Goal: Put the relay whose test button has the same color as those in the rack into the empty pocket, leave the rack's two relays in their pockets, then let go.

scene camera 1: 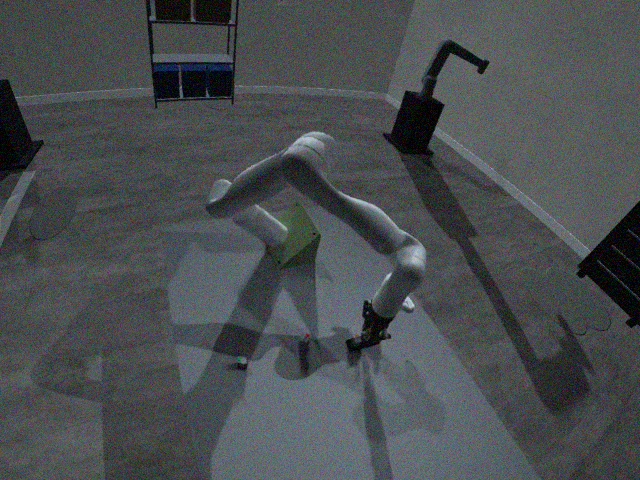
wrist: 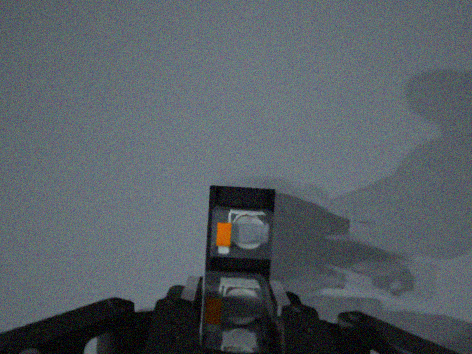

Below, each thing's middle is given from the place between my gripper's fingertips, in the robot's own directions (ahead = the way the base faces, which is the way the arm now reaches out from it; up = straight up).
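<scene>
Black rack (wrist: 219, 195): 3 cm below my hand.
</scene>
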